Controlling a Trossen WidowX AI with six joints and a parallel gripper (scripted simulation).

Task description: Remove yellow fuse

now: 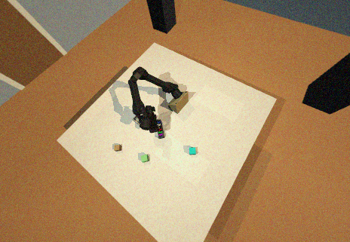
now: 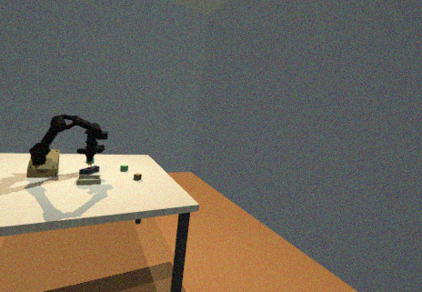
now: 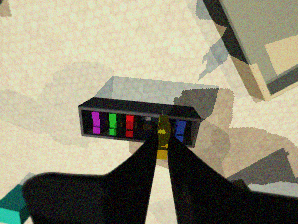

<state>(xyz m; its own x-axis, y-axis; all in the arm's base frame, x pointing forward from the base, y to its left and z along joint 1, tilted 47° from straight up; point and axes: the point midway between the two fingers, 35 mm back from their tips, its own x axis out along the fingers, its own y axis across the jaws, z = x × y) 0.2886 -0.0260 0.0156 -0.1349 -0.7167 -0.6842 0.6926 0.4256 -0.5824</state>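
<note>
The tray lies 15 cm to the right of my gripper tip and 9 cm below it. From my gripper tip the other things lie so: yellow fuse 1 cm below.
</note>
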